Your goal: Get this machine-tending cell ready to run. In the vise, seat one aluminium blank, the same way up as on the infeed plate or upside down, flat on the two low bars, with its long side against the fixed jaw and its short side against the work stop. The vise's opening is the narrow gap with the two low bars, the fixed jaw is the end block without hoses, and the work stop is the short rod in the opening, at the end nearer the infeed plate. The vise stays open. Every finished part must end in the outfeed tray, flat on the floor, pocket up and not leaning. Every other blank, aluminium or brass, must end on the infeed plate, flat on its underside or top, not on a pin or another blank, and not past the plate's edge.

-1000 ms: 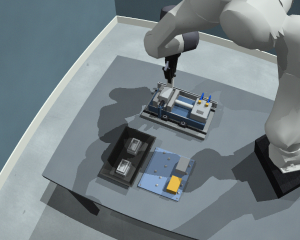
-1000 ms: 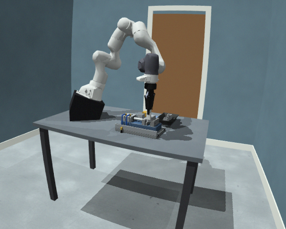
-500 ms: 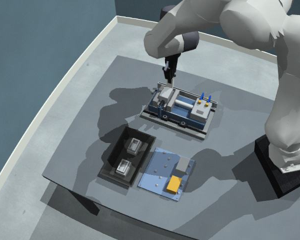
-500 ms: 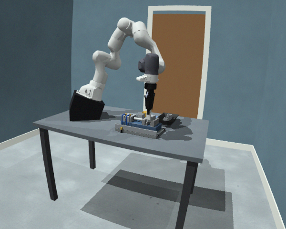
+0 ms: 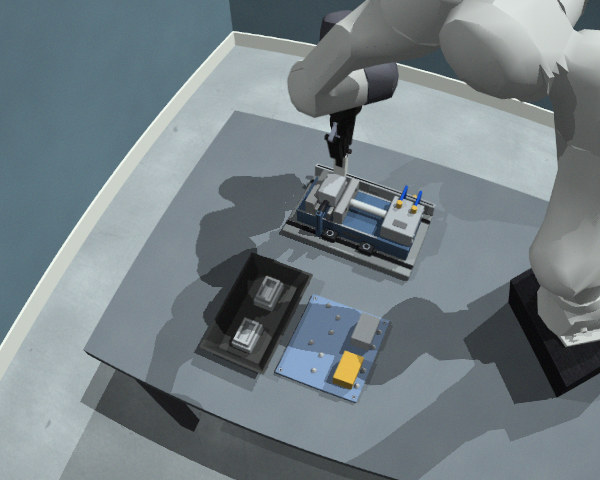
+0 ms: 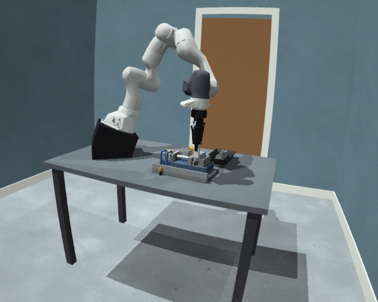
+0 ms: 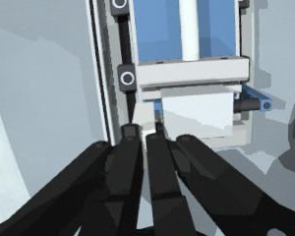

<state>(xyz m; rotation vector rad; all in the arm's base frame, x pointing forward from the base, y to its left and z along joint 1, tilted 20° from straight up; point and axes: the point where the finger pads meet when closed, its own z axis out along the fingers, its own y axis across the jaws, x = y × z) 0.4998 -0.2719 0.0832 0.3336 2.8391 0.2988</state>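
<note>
Now: the fixed jaw 60 mm below my hand, 40 mm to the left of it and 40 mm ahead of it. From my hand the other things lie so: vise: 100 mm below, 60 mm to the left, 60 mm behind; then vise hose block: 150 mm behind, 80 mm to the left, 60 mm below; then moving jaw: 60 mm below, 50 mm to the left, 20 mm behind.
</note>
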